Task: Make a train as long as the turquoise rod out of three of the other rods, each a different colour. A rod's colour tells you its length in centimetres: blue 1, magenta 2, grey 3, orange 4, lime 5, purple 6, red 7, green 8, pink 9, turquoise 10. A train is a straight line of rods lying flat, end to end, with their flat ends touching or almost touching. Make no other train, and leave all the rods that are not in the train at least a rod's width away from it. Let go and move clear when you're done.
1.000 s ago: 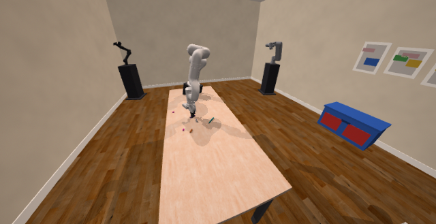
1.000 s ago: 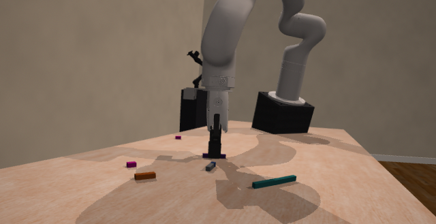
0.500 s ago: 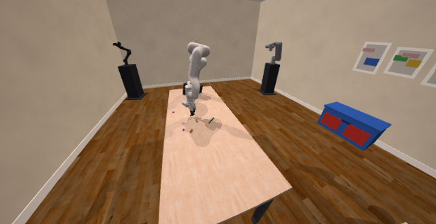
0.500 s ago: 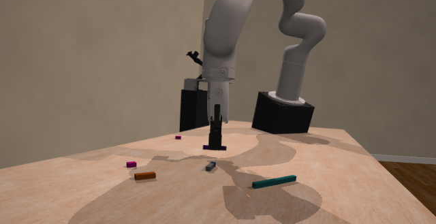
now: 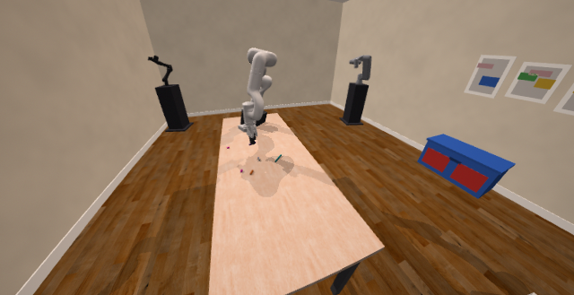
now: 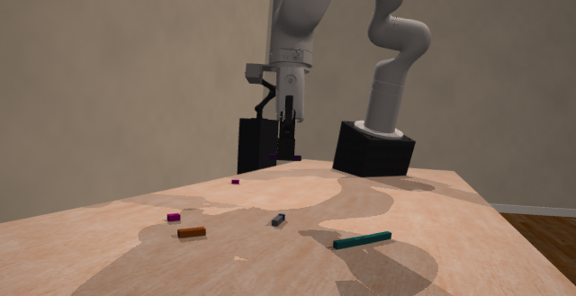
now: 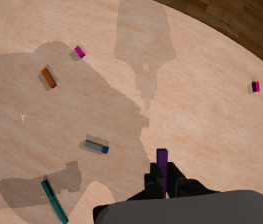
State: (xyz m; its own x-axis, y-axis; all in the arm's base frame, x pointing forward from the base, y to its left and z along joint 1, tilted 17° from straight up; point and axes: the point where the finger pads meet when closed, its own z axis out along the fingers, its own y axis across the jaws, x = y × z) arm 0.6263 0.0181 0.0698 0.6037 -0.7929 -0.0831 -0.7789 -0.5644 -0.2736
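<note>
Right now my hand is 8 cm short of the grey rod, 5 cm to the right of it and 11 cm above it. Also, from my hand: turquoise rod: 8 cm ahead, 20 cm to the left, 11 cm below; then purple rod: 2 cm below; then blue rod: 6 cm ahead, 4 cm to the left, 11 cm below.
</note>
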